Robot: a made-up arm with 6 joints.
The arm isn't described. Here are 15 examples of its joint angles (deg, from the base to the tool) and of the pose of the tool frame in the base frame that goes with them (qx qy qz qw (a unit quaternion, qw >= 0); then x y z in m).
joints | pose
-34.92 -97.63 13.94 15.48 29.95 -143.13 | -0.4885 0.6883 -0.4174 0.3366 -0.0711 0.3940 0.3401
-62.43 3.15 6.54 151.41 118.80 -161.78 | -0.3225 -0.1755 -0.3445 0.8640 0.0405 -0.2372 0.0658
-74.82 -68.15 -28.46 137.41 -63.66 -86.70 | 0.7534 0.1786 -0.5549 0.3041 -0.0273 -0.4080 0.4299
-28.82 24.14 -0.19 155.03 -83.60 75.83 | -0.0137 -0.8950 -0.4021 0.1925 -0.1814 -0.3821 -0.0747
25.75 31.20 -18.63 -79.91 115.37 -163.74 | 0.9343 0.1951 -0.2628 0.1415 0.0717 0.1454 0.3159
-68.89 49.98 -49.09 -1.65 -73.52 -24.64 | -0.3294 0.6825 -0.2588 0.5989 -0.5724 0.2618 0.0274
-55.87 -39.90 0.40 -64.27 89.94 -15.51 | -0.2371 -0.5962 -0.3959 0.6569 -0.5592 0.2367 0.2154
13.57 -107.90 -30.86 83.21 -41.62 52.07 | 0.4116 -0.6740 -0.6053 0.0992 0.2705 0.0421 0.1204
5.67 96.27 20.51 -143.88 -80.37 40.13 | -0.4119 -0.5198 0.2142 0.7171 0.1033 -0.2757 0.2389
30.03 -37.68 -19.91 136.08 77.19 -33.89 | 0.5338 0.1161 0.3118 0.7774 -0.0407 -0.3592 -0.0081
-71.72 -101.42 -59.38 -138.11 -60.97 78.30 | 0.2488 0.0085 -0.0889 0.9644 -0.3510 -0.2348 -0.1191
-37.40 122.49 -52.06 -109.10 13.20 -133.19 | 0.0115 -0.0931 0.9816 0.1660 0.2295 -0.0999 0.2853
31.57 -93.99 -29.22 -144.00 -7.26 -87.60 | -0.6722 -0.0465 0.6260 0.3924 -0.4744 -0.2454 0.3964
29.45 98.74 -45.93 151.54 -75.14 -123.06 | 0.8521 -0.3350 0.0824 0.3935 -0.5146 -0.4178 0.0981
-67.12 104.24 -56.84 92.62 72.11 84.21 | -0.4995 -0.3999 0.3699 0.6736 -0.4790 -0.0025 -0.1316
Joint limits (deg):
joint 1: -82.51..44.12
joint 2: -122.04..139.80
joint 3: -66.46..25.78
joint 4: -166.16..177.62
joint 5: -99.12..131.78
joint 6: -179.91..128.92
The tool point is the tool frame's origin. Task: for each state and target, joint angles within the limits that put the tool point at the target. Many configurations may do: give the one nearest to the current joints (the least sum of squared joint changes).
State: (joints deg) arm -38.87 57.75 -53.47 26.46 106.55 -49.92
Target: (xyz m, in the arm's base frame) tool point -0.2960 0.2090 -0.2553
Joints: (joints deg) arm -50.72 21.93 -60.79 37.96 113.83 -19.74
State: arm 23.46 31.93 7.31 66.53 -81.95 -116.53
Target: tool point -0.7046 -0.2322 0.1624
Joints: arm 40.78 41.76 7.25 103.85 -80.09 -115.29
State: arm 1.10 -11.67 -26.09 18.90 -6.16 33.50
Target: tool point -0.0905 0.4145 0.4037
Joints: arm -40.74 -28.28 24.35 -1.38 0.57 28.37
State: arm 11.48 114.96 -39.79 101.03 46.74 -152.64
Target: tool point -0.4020 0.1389 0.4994
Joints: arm 17.72 111.50 -24.24 63.27 29.96 -155.44
